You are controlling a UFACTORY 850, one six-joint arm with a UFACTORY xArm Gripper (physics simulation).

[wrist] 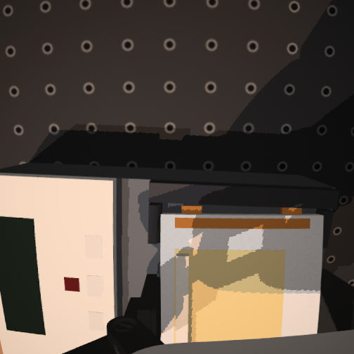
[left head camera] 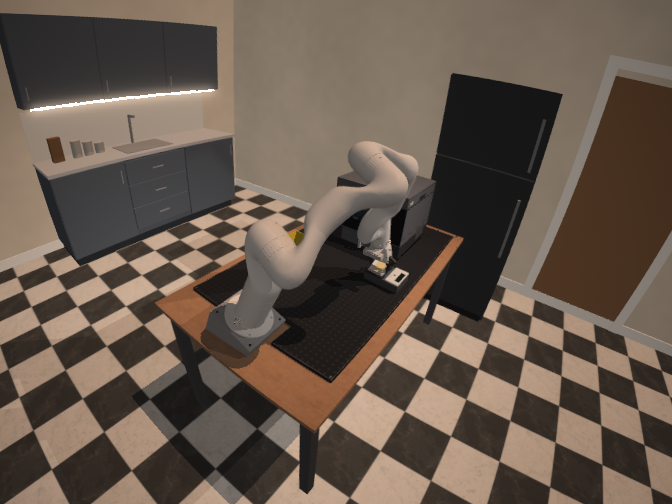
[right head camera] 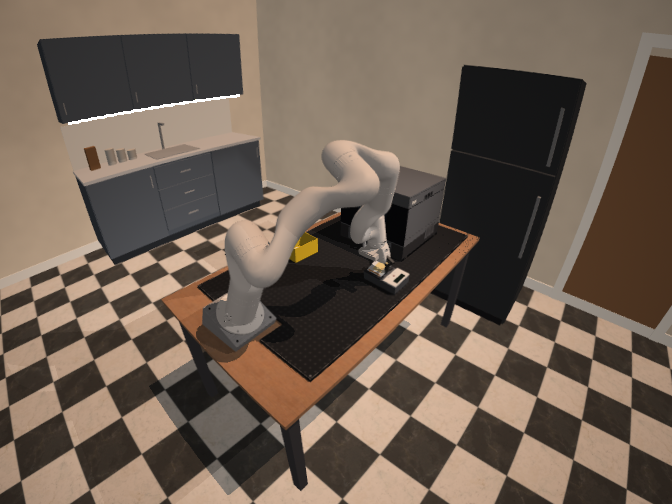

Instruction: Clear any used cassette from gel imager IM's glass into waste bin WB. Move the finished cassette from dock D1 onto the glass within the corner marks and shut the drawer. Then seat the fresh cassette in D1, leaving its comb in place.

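My gripper [left head camera: 384, 261] [right head camera: 384, 262] [wrist: 236, 299] is shut on a clear cassette [left head camera: 378, 266] [right head camera: 377, 267] [wrist: 300, 270] with a yellow gel block, an orange bar and a narrow strip along the gel's left side. The cassette is at the bay of dock D1 [left head camera: 392, 277] [right head camera: 392, 278] [wrist: 55, 250], its far edge close to the bay's dark back wall in the wrist view. Whether it rests fully on the bay floor is hard to tell. Gel imager IM [left head camera: 421, 214] [right head camera: 421, 208] stands behind the gripper; the arm partly hides its front, and its glass does not show.
The yellow waste bin WB [left head camera: 296, 237] [right head camera: 305, 249] stands left of the imager, partly hidden by the arm. The dock and imager stand on a black perforated mat [left head camera: 331, 347] [right head camera: 314, 347] [wrist: 150, 67] on the wooden table [left head camera: 309, 401] [right head camera: 282, 398].
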